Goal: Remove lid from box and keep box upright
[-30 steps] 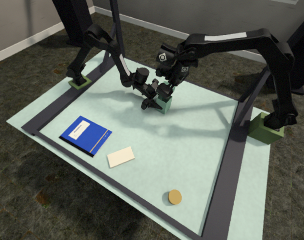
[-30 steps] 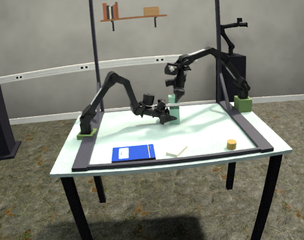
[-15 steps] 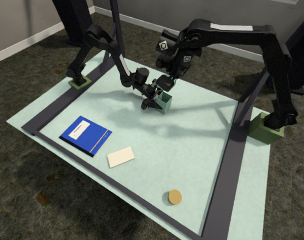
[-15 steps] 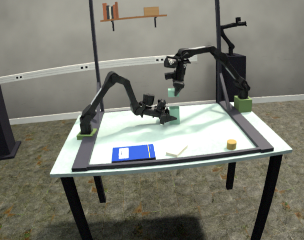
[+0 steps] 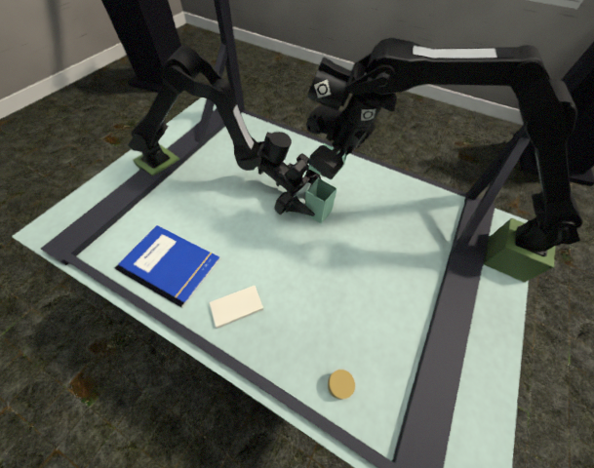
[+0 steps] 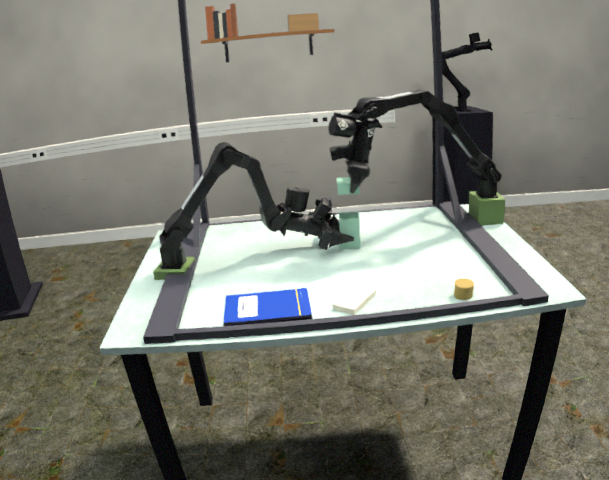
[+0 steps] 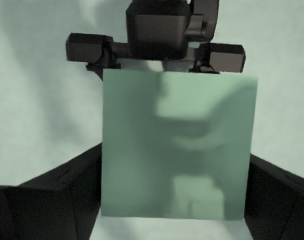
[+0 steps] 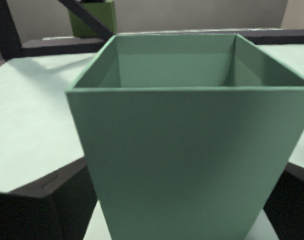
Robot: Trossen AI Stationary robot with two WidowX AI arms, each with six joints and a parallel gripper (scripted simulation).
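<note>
My left gripper is now 2 cm to the left of the green box and 16 cm above it. Round my left hand: cream card (34 cm ahead, 12 cm to the right, 20 cm below); green lid (2 cm to the right, 2 cm below).
My right gripper is now 10 mm short of the green box and 20 mm to the right of it. The rest, counted from my right hand: cream card 340 mm ahead, 80 mm to the right, 40 mm below; green lid 20 mm to the left, 140 mm above.
</note>
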